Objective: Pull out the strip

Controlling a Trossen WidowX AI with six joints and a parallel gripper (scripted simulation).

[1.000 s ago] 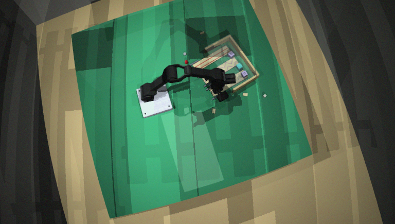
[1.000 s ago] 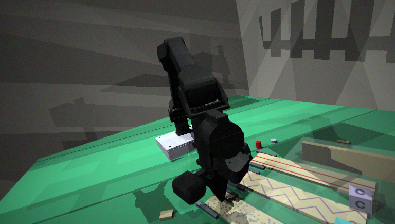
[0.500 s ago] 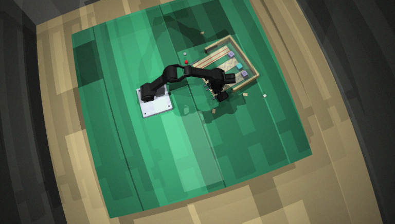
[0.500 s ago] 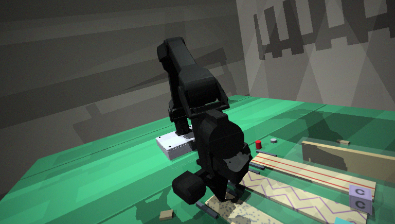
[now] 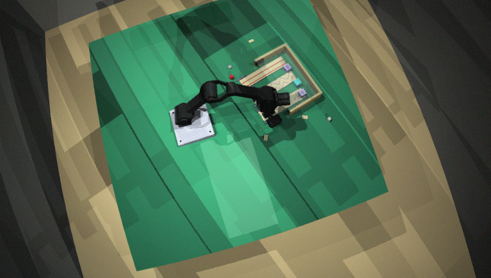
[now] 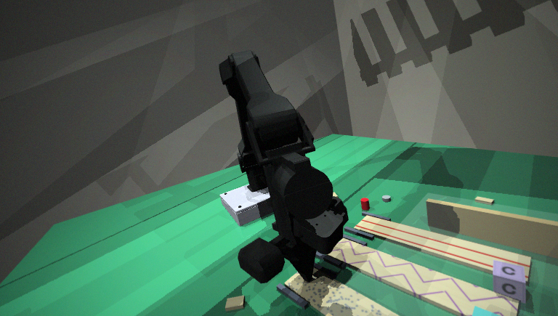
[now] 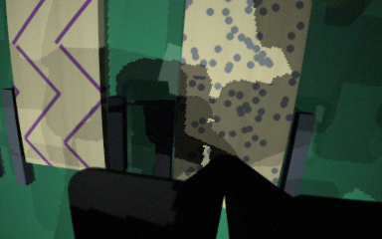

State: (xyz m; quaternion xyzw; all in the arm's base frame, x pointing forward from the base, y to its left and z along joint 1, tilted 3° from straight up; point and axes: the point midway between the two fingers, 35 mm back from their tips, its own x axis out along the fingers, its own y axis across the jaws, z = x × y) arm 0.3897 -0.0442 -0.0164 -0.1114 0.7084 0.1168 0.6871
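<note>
Now: the dotted strip 90 mm ahead of my gripper tip and 30 mm to the left of it. Also, from my gripper tip: red cylinder (220 mm to the left, 120 mm behind, 10 mm above); grey disc (280 mm to the left, 120 mm behind).
</note>
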